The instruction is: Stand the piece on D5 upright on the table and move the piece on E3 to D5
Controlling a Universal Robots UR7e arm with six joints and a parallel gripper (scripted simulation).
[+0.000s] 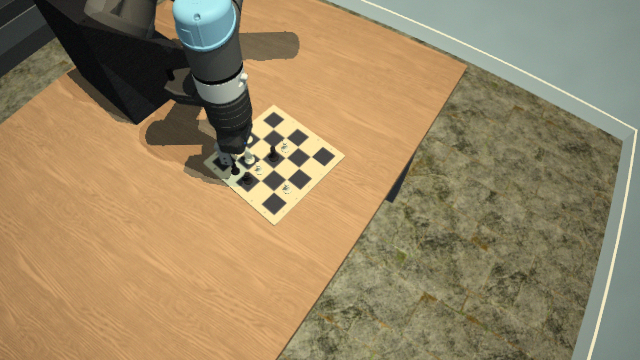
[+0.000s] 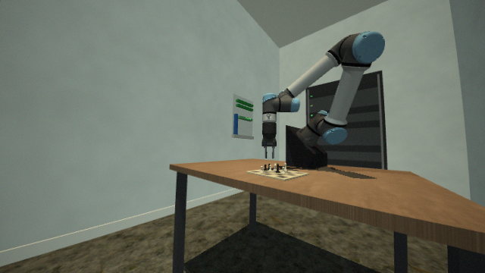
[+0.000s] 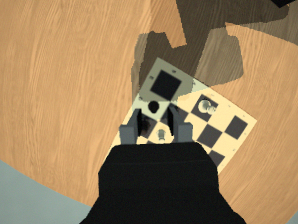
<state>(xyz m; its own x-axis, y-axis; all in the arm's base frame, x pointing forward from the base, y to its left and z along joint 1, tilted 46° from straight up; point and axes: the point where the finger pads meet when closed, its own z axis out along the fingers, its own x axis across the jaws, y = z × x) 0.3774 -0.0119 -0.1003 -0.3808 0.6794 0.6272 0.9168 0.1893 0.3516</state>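
The chessboard lies 5 cm ahead of my hand, 7 cm to the left of it and 8 cm below it.
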